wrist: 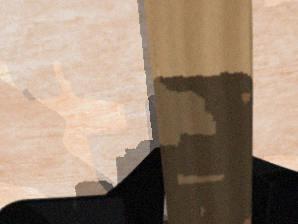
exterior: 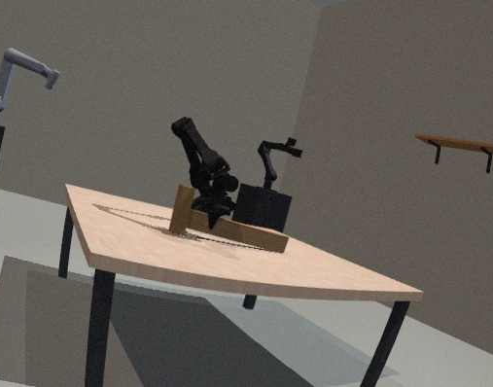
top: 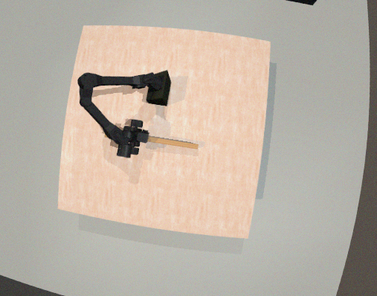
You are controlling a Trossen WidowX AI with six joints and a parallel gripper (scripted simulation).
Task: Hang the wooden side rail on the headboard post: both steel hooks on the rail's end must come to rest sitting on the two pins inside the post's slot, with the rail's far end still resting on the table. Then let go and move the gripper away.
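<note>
Now: gripper tip 1 cm past the wooden headboard post, 12 cm to the left of it and 4 cm below it.
</note>
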